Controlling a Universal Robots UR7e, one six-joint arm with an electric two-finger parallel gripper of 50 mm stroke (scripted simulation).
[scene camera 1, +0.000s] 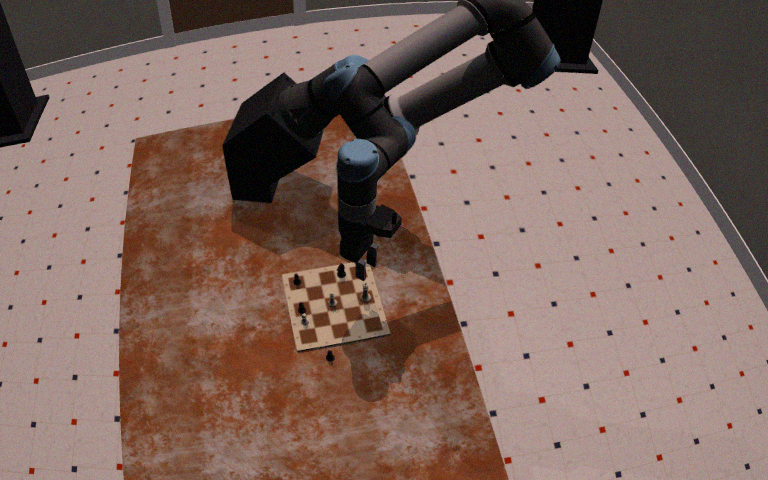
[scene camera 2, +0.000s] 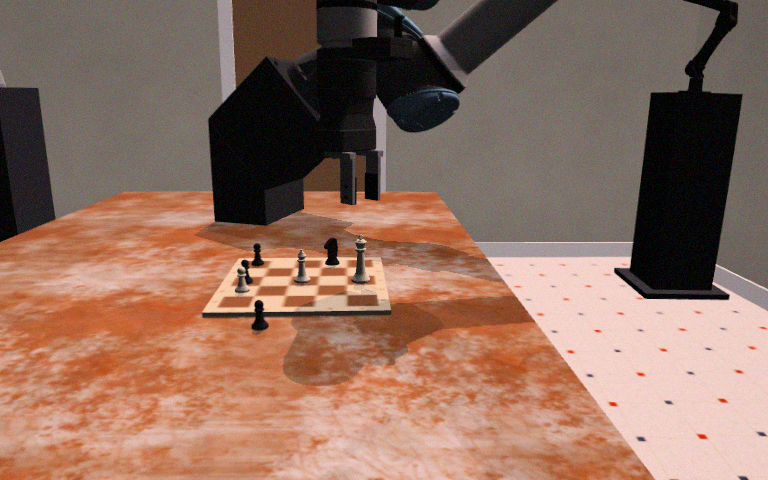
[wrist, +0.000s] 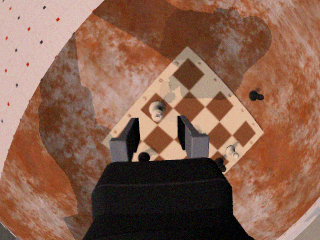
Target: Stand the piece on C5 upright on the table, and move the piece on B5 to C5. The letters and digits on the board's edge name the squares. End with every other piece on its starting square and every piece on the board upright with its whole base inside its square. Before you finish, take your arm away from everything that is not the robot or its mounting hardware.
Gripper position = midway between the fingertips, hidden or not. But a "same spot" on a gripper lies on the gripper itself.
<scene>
My gripper shows in scene camera 1, in scene camera 2 and in the wrist view (158, 127). A chessboard shows in scene camera 1, in scene camera 2 (330, 292) and in the wrist view. The same spot on the chessboard: (wrist: 187, 86) is (scene camera 1: 366, 319). The same spot on my gripper: (scene camera 2: 373, 157) is (scene camera 1: 373, 250).
</scene>
